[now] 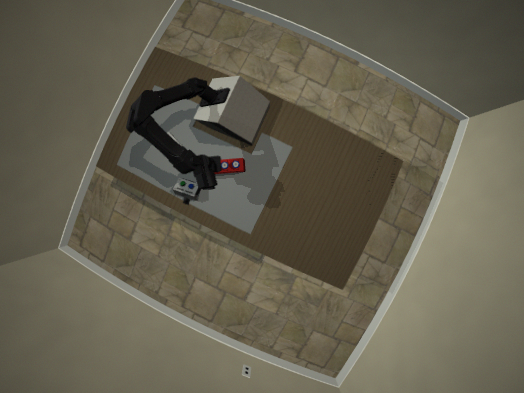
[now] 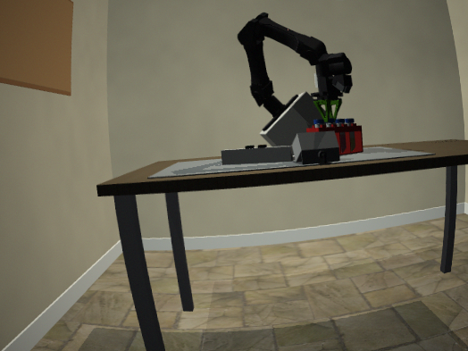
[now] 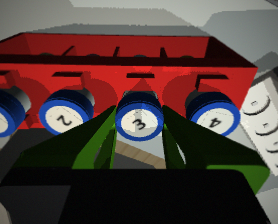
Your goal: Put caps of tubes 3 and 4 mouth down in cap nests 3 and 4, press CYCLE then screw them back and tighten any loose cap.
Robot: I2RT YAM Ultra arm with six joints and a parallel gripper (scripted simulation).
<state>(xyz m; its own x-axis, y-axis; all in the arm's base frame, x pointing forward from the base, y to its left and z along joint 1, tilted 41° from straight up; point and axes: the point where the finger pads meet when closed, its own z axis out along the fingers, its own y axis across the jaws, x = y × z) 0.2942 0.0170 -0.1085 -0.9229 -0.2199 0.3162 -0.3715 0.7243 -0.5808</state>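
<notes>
Right now my hand is right at the cap 3. From my hand the other things lie so: cap 1: 4 cm behind, 10 cm to the left; cap 4: 2 cm ahead, 5 cm to the right; cap 2: 2 cm behind, 5 cm to the left.
</notes>
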